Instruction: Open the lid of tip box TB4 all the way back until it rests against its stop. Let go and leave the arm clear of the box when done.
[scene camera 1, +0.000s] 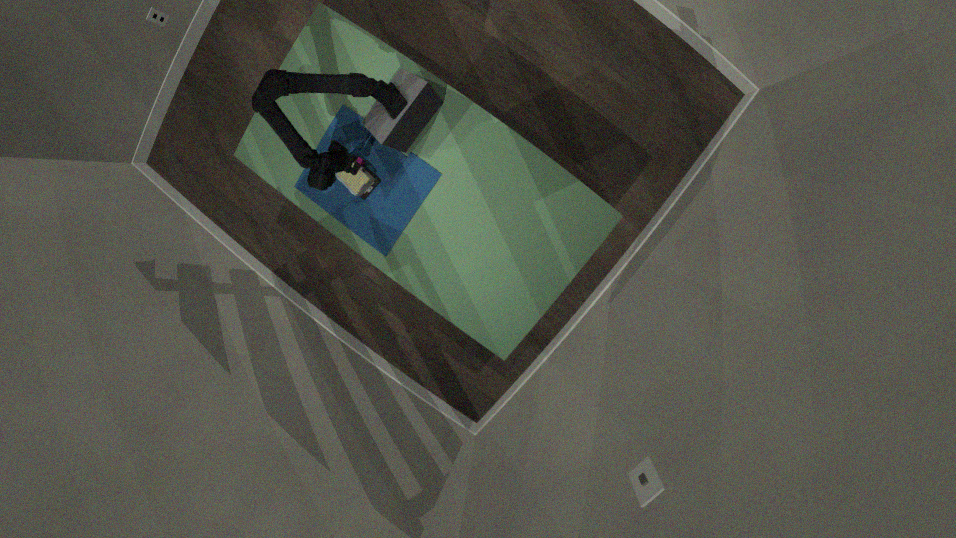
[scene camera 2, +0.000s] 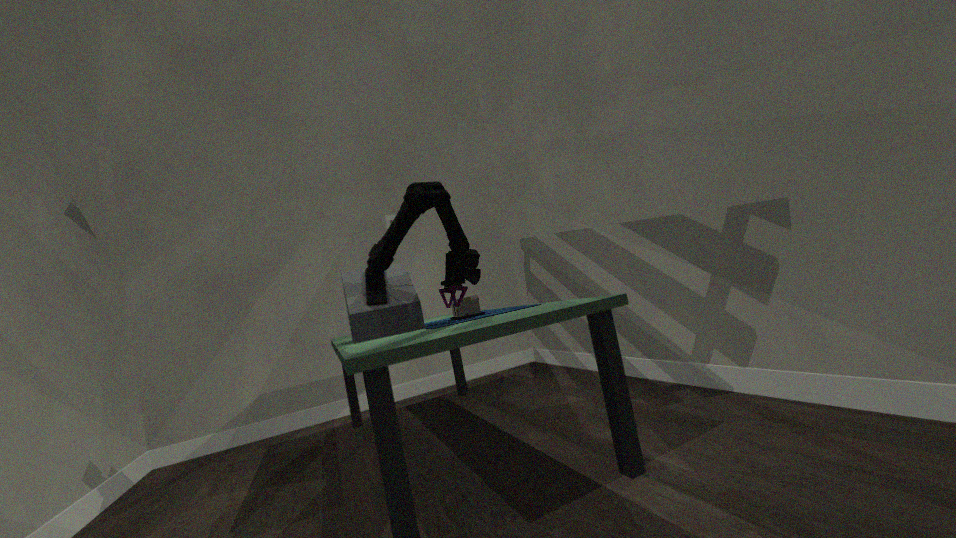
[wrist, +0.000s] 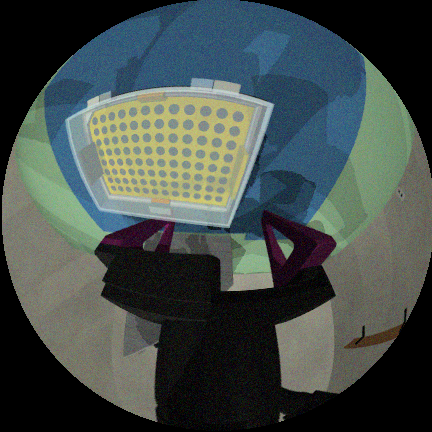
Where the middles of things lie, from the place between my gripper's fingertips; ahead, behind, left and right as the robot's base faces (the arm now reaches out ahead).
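With the clear lid (wrist: 178, 153) as my reference, my hand is now 6 cm short of it. My hand is also 5 cm to the right of the lid and 2 cm below it.
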